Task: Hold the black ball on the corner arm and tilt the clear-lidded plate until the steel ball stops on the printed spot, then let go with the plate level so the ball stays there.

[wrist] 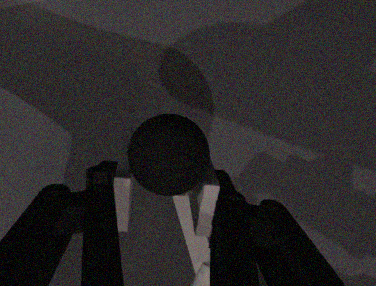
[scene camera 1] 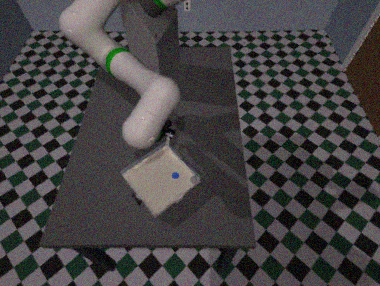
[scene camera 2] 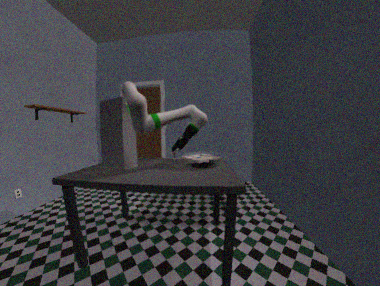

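Observation:
The pale square plate (scene camera 1: 150, 185) (scene camera 2: 201, 158) stands raised above the table, one corner towards my gripper. In scene camera 2 it shows nearly edge-on and its exact tilt is hard to read. The printed blue spot (scene camera 1: 175, 175) lies right of the plate's middle. The grey steel ball (scene camera 1: 195, 179) is in the plate's right corner, apart from the spot. My gripper (scene camera 1: 169, 134) (scene camera 2: 174, 151) (wrist: 162, 151) is shut on the black ball (wrist: 168, 154), at the corner arm on the plate's upper corner. The ball hides part of the fingertips in the wrist view.
The grey table (scene camera 1: 100, 210) (scene camera 2: 150, 179) carries the plate and the arm's tall grey pedestal (scene camera 1: 145, 30) (scene camera 2: 130, 135). The white arm (scene camera 1: 150, 112) (scene camera 2: 175, 116) reaches over the table from the pedestal, close to the plate's upper edge. A wall shelf (scene camera 2: 55, 109) is at the left.

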